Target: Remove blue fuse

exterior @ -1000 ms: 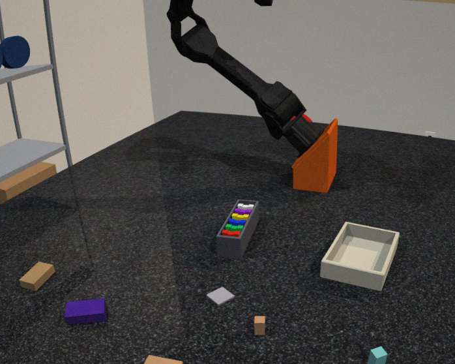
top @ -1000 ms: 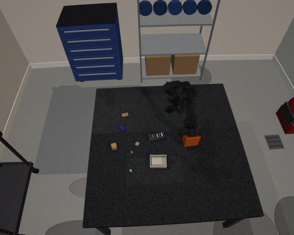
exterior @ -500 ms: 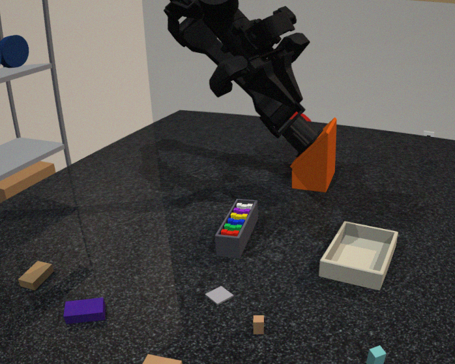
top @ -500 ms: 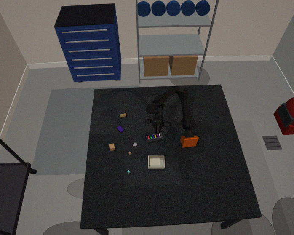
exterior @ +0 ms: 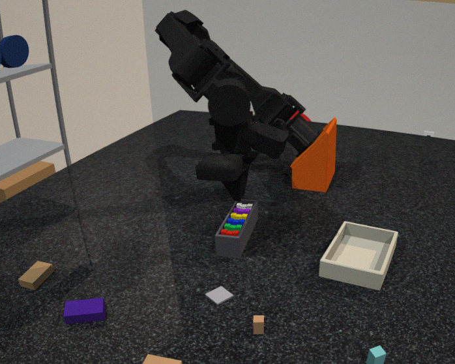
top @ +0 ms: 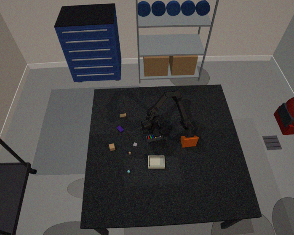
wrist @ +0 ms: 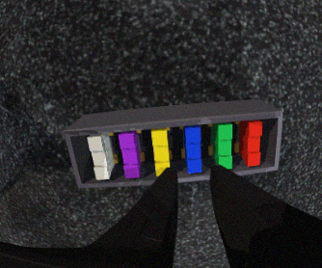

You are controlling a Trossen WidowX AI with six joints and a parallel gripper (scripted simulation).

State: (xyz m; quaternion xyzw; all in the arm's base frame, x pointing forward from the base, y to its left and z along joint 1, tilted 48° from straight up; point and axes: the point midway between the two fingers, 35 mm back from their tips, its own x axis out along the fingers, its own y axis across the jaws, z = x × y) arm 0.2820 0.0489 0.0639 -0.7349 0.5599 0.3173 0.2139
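The blue fuse lies 50 mm below my gripper tip and 10 mm ahead of it. Also, from my gripper tip: grey tile 160 mm ahead, 80 mm below, 60 mm to the left; then tan block 190 mm ahead, 140 mm to the left, 70 mm below; then cream tray 220 mm to the left, 80 mm below, 20 mm behind.
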